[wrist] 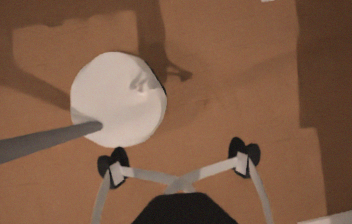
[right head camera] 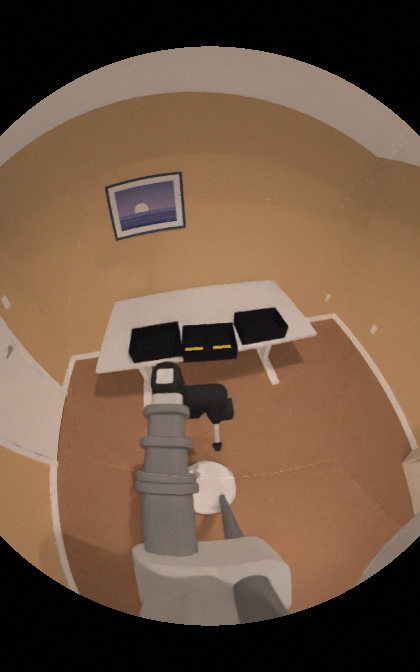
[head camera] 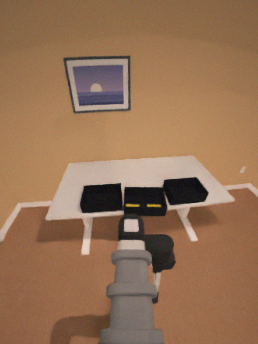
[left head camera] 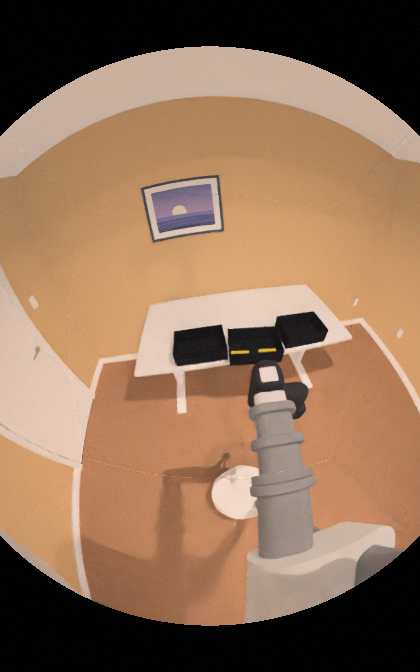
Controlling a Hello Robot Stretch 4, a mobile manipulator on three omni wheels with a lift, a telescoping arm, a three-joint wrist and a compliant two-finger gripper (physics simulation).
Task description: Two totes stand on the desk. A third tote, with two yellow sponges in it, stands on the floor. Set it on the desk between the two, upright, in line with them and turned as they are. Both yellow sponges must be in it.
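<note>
The third tote (head camera: 145, 194) (left head camera: 254, 337) (right head camera: 209, 335) stands upright on the desk (head camera: 130, 170) (left head camera: 200, 310) (right head camera: 175, 305), between the left tote (head camera: 101, 198) (left head camera: 200, 345) (right head camera: 155, 342) and the right tote (head camera: 185, 191) (left head camera: 301, 330) (right head camera: 261, 326). Its front covers the desk's front edge, further forward than its neighbours', and looks turned slightly differently. Two yellow sponges, the left sponge (head camera: 132, 205) (left head camera: 240, 352) (right head camera: 194, 349) and the right sponge (head camera: 154, 205) (left head camera: 267, 350) (right head camera: 222, 346), show inside at its front. My gripper (wrist: 178, 155) (right head camera: 217, 442) is open and empty, pointing down over the floor in front of the desk, apart from the totes.
My grey arm (head camera: 131, 300) (left head camera: 280, 450) (right head camera: 167, 450) points toward the desk. My white round base (wrist: 117, 100) (left head camera: 232, 492) (right head camera: 215, 487) is on the brown floor below. A wall stands behind the desk. A pale box-like thing (right head camera: 412, 475) shows at the right edge of the right head view.
</note>
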